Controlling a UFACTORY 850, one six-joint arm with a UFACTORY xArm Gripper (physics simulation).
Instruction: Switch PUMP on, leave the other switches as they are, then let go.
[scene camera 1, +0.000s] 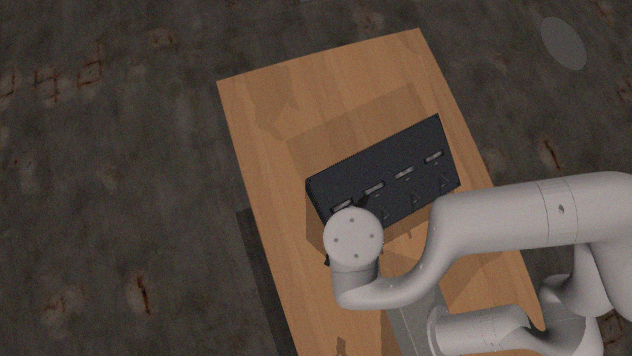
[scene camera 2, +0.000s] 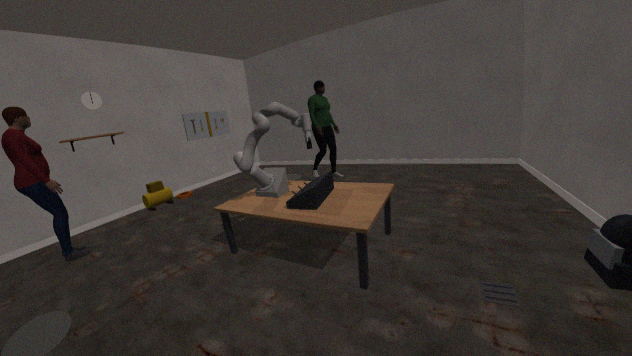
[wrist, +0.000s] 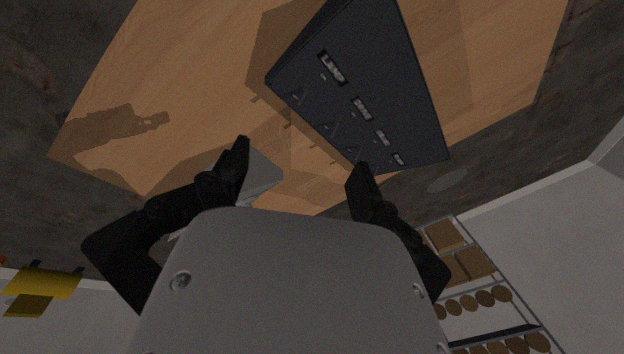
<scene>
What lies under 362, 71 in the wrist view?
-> A dark sloped switch panel.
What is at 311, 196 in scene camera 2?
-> A dark sloped switch panel.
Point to the gripper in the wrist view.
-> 302, 163
</scene>
